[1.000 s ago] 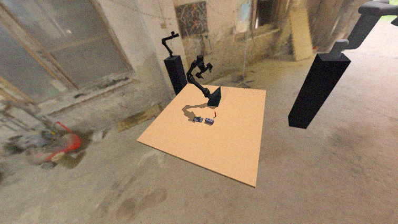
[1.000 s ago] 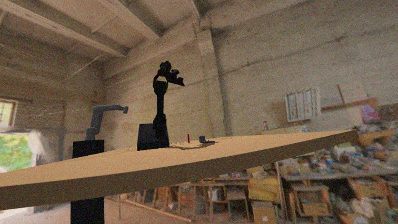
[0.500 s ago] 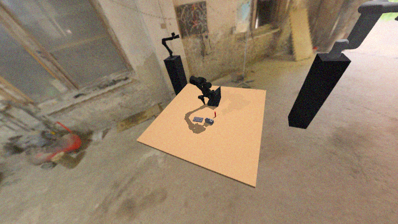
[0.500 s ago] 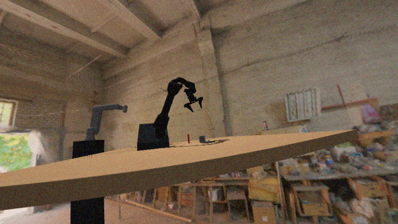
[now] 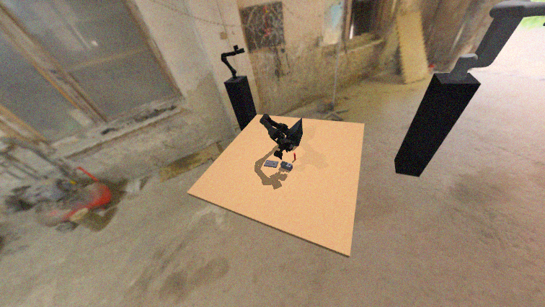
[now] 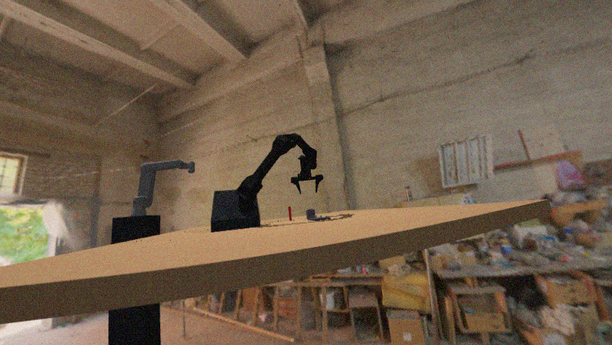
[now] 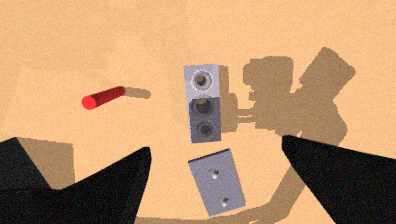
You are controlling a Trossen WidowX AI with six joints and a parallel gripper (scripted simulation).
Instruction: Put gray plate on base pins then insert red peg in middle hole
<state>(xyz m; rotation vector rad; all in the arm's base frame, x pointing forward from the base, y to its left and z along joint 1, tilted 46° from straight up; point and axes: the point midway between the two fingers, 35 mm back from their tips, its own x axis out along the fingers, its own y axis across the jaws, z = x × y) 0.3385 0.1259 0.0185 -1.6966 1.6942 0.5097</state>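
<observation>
Right now the gray plate is 1 cm to the left of my gripper tip and 11 cm below it. The rest, counted from my gripper tip: red peg (11 cm behind, 5 cm to the left, 10 cm below); dark base (1 cm behind, 15 cm to the right, 13 cm below).
</observation>
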